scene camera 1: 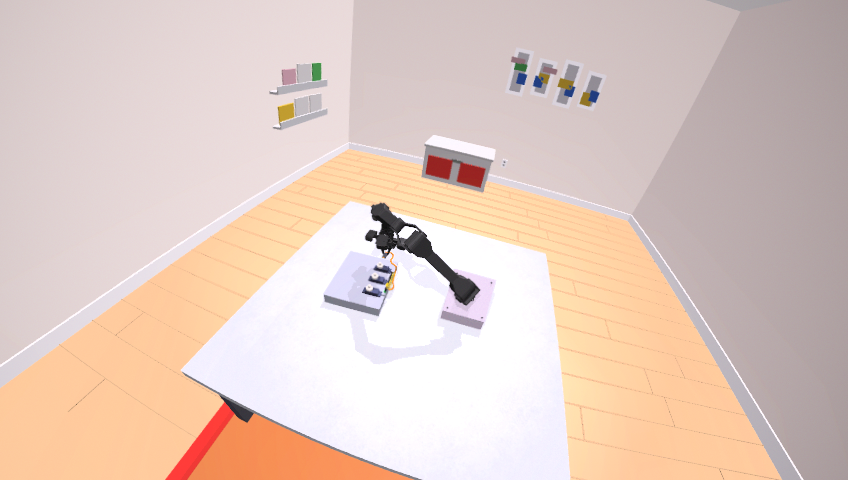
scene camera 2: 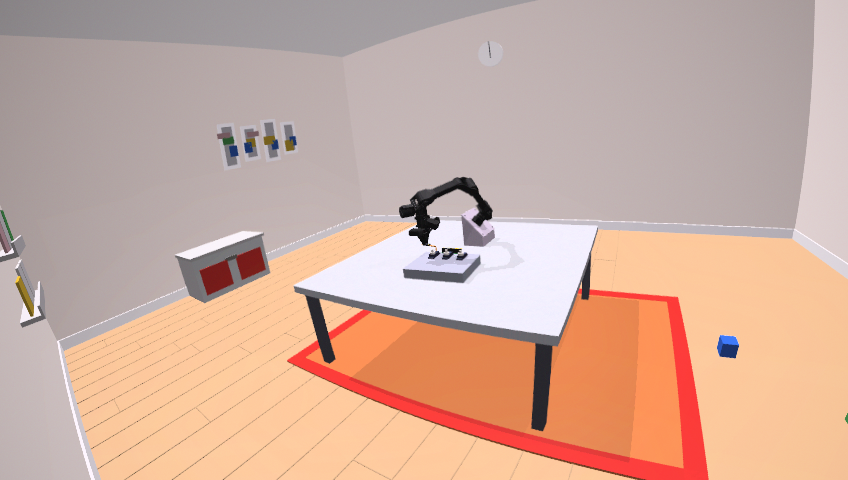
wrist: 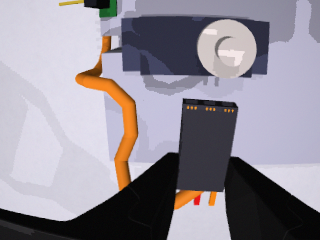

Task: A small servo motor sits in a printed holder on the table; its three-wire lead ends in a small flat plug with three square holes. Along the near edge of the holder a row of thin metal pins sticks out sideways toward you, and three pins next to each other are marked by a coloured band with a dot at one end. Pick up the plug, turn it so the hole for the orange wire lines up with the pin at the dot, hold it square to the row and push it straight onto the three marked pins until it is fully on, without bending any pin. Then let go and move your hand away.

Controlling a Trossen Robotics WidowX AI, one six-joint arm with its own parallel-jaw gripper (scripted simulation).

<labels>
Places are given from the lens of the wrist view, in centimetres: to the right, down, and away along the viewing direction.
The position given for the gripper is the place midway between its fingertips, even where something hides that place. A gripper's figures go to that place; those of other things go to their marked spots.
gripper (wrist: 202, 165): 2, 2, 10
printed holder (wrist: 273, 132): 7, 1, 15
dark servo (wrist: 168, 44): 0, -4, 12
The marked spots on the printed holder and the dark servo are 9 cm apart.
</labels>
